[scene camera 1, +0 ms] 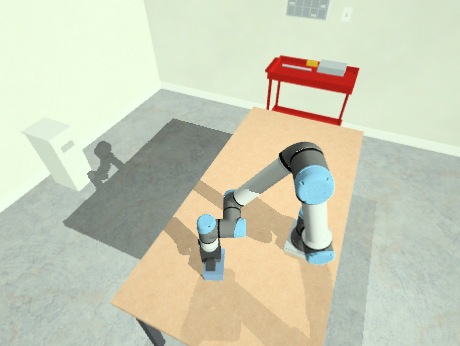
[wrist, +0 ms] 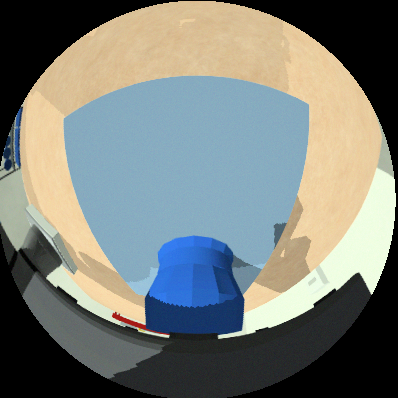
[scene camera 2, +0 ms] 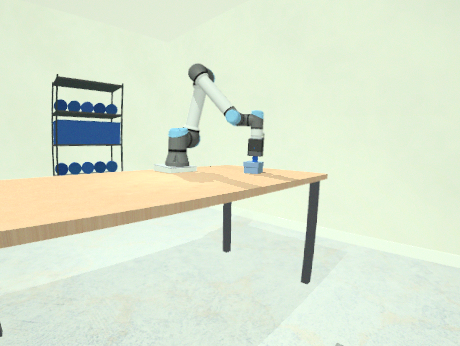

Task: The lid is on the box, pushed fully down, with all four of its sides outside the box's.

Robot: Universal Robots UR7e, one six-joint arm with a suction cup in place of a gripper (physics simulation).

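Frame: origin at the arm's base, x ahead, y left, z up, level; metres.
Seen in the pictures: end effector, tool point: (wrist: 195, 242); arm's base, origin of the base link: (wrist: 46, 244) (scene camera 2: 177, 165).
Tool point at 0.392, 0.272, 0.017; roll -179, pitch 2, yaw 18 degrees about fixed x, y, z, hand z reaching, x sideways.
Observation:
Offsets run from my tool point to a thing's top centre, as dx, dy, dz. Level surfaces: height alone.
The light-blue lid @(-0.008, +0.001, +0.015) (scene camera 1: 220, 265) (scene camera 2: 253, 164) (wrist: 190, 160) lies level on top of the blue box @(-0.008, +0.001, -0.005) (scene camera 2: 253, 171). In the second scene view the lid's side stands slightly outside the box's wall, and a strip of box wall shows below it. Too small to tell whether it is fully down or whether all four sides are outside. My gripper's blue suction cup (scene camera 2: 255, 158) (wrist: 195, 250) touches the lid's top and holds it. In the wrist view the lid hides the box. In the first scene view the arm's dark tool hides the cup and part of the lid.
The box stands on the wooden table @(dz -0.053) (scene camera 1: 280, 125) (scene camera 2: 100, 190), near one end. The arm's pale base plate (scene camera 2: 175, 169) is farther along it. A red cart (scene camera 1: 312, 80) stands beyond the far end. A shelf rack (scene camera 2: 87, 82) is in the background.

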